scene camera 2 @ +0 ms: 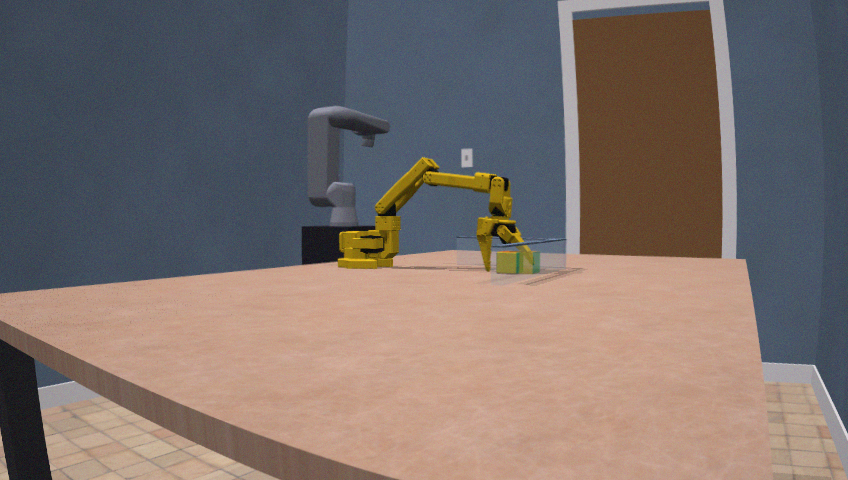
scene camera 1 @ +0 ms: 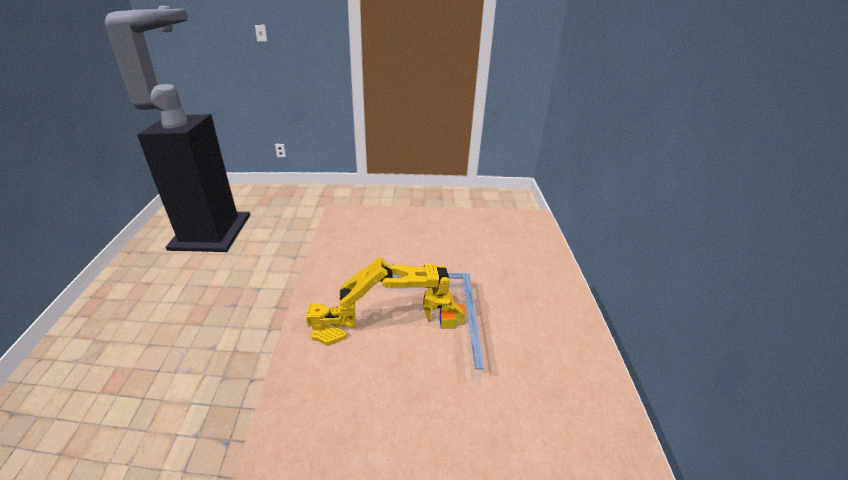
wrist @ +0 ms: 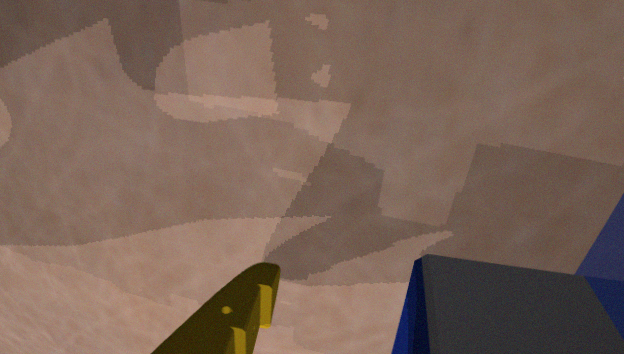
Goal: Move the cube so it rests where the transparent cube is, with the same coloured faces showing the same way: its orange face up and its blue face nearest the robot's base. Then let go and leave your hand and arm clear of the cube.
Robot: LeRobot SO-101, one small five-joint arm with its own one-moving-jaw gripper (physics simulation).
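Places are measured from the arm's base along level axes (x down, y back, z left), in millimetres.
Where they show: hand, its tool point: (scene camera 2: pixel 489 269) (scene camera 1: pixel 430 320) (wrist: pixel 276 288); arm's base, origin of its link: (scene camera 2: pixel 373 267) (scene camera 1: pixel 338 328).
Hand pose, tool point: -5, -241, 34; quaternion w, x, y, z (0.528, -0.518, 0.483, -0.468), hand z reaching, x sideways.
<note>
Things, the pixels of their top centre, and the offset from my tool point, as dx, dy, dz. "*": a spot on its surface instead. Level surfaces: height alone.
- cube, centre of its top: (scene camera 1: pixel 448 313) -35, -45, -6
- second leg, a spot on its surface: (scene camera 1: pixel 458 275) * -56, -79, +118
- table, height of its surface: dx +5
The cube (scene camera 1: pixel 448 324) (scene camera 2: pixel 507 262) (wrist: pixel 500 310) sits level on the table, orange face up, a yellow face toward the scene cameras. Its blue face shows as a thin strip on the base side in scene camera 1. The transparent cube (scene camera 1: pixel 461 309) (scene camera 2: pixel 535 262) (wrist: pixel 611 245) is just beyond, farther from the base; the two overlap in scene camera 2. My gripper (scene camera 1: pixel 445 317) (scene camera 2: pixel 508 267) is open. Its fixed jaw (wrist: pixel 230 320) stands apart from the cube on the base side. The moving jaw is swung to the far side, in front of the transparent cube; whether it touches the cube is unclear.
A see-through wall with a blue top edge (scene camera 1: pixel 474 333) (scene camera 2: pixel 544 241) runs just beyond the cubes, and a second leg (scene camera 1: pixel 458 275) turns back toward the arm. The arm's base (scene camera 1: pixel 327 318) (scene camera 2: pixel 363 249) stands on the table (scene camera 1: pixel 386 416) (scene camera 2: pixel 416 368). A grey robot on a black pedestal stands behind.
</note>
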